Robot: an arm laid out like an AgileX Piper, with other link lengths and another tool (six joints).
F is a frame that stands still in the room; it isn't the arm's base.
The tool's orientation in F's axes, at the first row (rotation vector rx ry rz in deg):
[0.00 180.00 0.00]
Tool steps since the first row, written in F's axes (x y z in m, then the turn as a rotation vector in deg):
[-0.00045 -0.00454 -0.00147 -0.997 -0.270 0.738]
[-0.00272 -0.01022 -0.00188 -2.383 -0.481 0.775]
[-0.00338 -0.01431 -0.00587 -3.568 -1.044 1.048]
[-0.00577 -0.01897 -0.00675 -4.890 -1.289 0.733]
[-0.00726 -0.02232 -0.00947 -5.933 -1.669 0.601]
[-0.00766 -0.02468 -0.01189 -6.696 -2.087 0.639]
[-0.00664 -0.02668 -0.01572 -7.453 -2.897 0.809]
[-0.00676 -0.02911 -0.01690 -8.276 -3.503 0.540]
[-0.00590 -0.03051 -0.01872 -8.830 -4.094 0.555]
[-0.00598 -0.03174 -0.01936 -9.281 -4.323 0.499]
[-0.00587 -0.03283 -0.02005 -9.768 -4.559 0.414]
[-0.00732 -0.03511 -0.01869 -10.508 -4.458 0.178]
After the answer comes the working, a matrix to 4 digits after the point.
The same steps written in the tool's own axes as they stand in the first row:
[0.00045 -0.00454 0.00147 0.997 -0.270 -0.738]
[0.00272 -0.01022 0.00188 2.383 -0.481 -0.775]
[0.00338 -0.01431 0.00587 3.568 -1.044 -1.048]
[0.00577 -0.01897 0.00675 4.890 -1.289 -0.733]
[0.00726 -0.02232 0.00947 5.933 -1.669 -0.601]
[0.00766 -0.02468 0.01189 6.696 -2.087 -0.639]
[0.00664 -0.02668 0.01572 7.453 -2.897 -0.809]
[0.00676 -0.02911 0.01690 8.276 -3.503 -0.540]
[0.00590 -0.03051 0.01872 8.830 -4.094 -0.555]
[0.00598 -0.03174 0.01936 9.281 -4.323 -0.499]
[0.00587 -0.03283 0.02005 9.768 -4.559 -0.414]
[0.00732 -0.03511 0.01869 10.508 -4.458 -0.178]

The tool's axes in the first row as the columns of a matrix, in F's axes (rounded; the answer above uses it unrounded):
[-1.0000 0.0000 0.0000]
[0.0000 1.0000 0.0000]
[0.0000 0.0000 -1.0000]

